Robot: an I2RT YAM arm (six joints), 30 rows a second.
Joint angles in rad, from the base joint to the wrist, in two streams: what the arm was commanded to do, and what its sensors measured. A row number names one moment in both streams.
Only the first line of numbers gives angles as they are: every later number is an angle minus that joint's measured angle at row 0.
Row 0, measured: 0.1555 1.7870 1.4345 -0.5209 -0.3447 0.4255
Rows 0 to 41, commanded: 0.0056 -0.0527 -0.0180 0.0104 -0.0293 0.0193; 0.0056 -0.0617 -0.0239 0.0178 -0.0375 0.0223; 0.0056 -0.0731 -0.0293 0.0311 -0.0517 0.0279; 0.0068 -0.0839 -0.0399 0.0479 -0.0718 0.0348; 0.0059 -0.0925 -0.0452 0.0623 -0.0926 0.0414; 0.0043 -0.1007 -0.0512 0.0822 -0.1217 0.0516; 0.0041 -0.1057 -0.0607 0.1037 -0.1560 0.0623; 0.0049 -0.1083 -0.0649 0.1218 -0.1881 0.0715; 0.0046 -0.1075 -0.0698 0.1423 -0.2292 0.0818; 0.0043 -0.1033 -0.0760 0.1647 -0.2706 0.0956; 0.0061 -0.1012 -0.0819 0.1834 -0.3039 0.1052; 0.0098 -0.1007 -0.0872 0.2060 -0.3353 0.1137; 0.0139 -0.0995 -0.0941 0.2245 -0.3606 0.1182; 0.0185 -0.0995 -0.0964 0.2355 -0.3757 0.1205; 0.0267 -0.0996 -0.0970 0.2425 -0.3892 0.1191; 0.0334 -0.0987 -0.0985 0.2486 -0.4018 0.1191; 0.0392 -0.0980 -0.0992 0.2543 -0.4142 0.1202; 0.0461 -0.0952 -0.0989 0.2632 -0.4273 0.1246; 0.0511 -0.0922 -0.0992 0.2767 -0.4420 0.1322; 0.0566 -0.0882 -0.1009 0.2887 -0.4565 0.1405; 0.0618 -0.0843 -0.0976 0.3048 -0.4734 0.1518; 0.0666 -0.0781 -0.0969 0.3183 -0.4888 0.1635; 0.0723 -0.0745 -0.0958 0.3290 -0.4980 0.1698; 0.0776 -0.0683 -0.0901 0.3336 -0.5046 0.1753; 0.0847 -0.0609 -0.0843 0.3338 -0.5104 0.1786; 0.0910 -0.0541 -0.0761 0.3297 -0.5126 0.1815; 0.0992 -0.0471 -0.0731 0.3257 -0.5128 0.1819; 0.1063 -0.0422 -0.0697 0.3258 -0.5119 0.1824; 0.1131 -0.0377 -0.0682 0.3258 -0.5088 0.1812; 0.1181 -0.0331 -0.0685 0.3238 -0.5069 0.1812; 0.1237 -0.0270 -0.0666 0.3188 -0.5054 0.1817; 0.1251 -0.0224 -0.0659 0.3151 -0.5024 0.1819; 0.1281 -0.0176 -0.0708 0.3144 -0.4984 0.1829; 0.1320 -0.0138 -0.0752 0.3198 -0.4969 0.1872; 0.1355 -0.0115 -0.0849 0.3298 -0.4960 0.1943; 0.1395 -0.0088 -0.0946 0.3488 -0.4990 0.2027; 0.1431 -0.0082 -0.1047 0.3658 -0.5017 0.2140; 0.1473 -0.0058 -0.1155 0.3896 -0.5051 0.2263; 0.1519 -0.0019 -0.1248 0.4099 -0.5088 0.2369; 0.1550 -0.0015 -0.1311 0.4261 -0.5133 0.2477; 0.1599 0.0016 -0.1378 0.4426 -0.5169 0.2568; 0.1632 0.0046 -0.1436 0.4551 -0.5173 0.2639
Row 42, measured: 0.1491 -0.0129 -0.1190 0.3815 -0.4936 0.2221
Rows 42 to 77, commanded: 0.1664 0.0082 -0.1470 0.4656 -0.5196 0.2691; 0.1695 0.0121 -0.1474 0.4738 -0.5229 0.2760; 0.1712 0.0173 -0.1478 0.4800 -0.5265 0.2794; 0.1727 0.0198 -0.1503 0.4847 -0.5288 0.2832; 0.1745 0.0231 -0.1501 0.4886 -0.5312 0.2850; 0.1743 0.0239 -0.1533 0.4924 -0.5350 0.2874; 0.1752 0.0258 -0.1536 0.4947 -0.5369 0.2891; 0.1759 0.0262 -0.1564 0.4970 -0.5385 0.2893; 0.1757 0.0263 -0.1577 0.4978 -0.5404 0.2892; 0.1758 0.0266 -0.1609 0.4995 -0.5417 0.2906; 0.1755 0.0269 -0.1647 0.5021 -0.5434 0.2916; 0.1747 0.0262 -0.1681 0.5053 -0.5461 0.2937; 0.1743 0.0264 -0.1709 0.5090 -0.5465 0.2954; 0.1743 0.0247 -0.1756 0.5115 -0.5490 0.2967; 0.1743 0.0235 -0.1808 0.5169 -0.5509 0.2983; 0.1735 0.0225 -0.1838 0.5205 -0.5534 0.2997; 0.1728 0.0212 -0.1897 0.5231 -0.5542 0.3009; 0.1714 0.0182 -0.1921 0.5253 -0.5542 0.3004; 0.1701 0.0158 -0.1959 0.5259 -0.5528 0.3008; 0.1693 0.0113 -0.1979 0.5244 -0.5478 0.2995; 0.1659 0.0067 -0.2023 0.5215 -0.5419 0.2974; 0.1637 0.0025 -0.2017 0.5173 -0.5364 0.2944; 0.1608 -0.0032 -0.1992 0.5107 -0.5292 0.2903; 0.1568 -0.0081 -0.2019 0.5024 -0.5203 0.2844; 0.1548 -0.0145 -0.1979 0.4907 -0.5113 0.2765; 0.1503 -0.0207 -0.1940 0.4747 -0.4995 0.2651; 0.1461 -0.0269 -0.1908 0.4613 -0.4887 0.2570; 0.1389 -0.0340 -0.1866 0.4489 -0.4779 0.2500; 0.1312 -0.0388 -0.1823 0.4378 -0.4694 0.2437; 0.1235 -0.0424 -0.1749 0.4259 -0.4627 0.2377; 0.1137 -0.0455 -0.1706 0.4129 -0.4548 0.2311; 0.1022 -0.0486 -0.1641 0.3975 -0.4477 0.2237; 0.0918 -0.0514 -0.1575 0.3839 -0.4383 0.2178; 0.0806 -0.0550 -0.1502 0.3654 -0.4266 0.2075; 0.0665 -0.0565 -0.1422 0.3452 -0.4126 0.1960; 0.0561 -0.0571 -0.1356 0.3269 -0.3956 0.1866
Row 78, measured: 0.0839 -0.0034 -0.1812 0.3868 -0.4467 0.2392
